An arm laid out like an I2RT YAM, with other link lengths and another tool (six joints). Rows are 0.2 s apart.
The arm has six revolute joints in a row. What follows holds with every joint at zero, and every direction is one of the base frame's.
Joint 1 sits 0.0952 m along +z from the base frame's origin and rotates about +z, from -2.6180 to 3.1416 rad.
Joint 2 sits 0.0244 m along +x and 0.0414 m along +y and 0.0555 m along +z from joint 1 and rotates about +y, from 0.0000 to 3.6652 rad.
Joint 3 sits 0.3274 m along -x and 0.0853 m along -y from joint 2 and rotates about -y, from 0.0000 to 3.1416 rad.
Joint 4 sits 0.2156 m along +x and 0.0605 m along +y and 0.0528 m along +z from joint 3 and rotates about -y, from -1.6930 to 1.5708 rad.
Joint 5 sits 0.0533 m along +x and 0.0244 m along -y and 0.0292 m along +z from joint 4 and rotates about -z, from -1.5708 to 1.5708 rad.
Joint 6 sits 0.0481 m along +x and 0.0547 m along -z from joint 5 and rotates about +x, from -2.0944 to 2.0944 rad.
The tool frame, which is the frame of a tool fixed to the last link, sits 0.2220 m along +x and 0.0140 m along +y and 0.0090 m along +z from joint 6; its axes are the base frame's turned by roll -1.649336, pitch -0.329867 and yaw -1.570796 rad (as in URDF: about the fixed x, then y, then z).
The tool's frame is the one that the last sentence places.
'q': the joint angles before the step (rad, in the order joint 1, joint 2, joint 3, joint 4, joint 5, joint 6). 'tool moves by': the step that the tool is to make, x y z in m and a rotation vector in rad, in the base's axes. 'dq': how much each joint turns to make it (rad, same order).
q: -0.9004, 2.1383, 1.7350, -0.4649, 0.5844, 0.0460
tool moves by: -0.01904, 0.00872, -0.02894, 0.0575, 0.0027, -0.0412
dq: -0.0215, 0.0093, -0.0582, -0.0030, -0.0138, 0.0429
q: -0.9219, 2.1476, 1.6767, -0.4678, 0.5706, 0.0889
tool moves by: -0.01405, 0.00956, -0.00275, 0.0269, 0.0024, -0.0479
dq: -0.0031, -0.0092, -0.0031, -0.0583, 0.0138, 0.0537
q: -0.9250, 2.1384, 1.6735, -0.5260, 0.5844, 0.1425
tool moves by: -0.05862, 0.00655, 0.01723, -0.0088, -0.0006, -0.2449
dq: -0.0306, 0.0030, 0.0795, -0.2066, 0.1102, 0.2296
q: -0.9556, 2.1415, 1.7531, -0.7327, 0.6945, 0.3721
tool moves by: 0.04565, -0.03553, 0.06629, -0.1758, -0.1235, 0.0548
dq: 0.0228, -0.0262, 0.1199, 0.0922, -0.0147, -0.0370
